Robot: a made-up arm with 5 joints. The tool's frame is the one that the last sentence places.
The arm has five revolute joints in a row. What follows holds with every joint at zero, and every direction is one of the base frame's. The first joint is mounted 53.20 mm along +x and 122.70 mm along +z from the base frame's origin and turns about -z. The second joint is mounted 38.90 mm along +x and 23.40 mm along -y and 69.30 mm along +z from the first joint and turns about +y. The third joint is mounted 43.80 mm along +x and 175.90 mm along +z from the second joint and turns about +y. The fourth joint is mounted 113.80 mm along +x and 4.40 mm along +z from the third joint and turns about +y. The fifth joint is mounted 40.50 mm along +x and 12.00 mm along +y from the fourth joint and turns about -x. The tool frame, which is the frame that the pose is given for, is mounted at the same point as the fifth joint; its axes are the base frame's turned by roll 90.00, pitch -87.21 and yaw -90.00 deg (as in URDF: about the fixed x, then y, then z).
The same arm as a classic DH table. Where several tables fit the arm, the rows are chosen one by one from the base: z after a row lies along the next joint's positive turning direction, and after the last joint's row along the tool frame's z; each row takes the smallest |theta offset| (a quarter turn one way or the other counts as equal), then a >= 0, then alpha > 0; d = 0 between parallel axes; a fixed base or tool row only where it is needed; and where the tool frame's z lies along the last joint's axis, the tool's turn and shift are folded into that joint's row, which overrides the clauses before.
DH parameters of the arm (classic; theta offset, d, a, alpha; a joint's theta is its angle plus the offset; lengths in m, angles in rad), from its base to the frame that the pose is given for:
base (fixed): 0 0 0.0532 3.1416
joint 1: 0 -0.192 0.0389 1.5708
joint 2: -1.3268 0 0.1813 0
joint 3: 1.2881 0 0.1139 0
joint 4: -1.5322 -0.0114 0 1.5708
joint 5: -0.0487 -0.0405 0 0

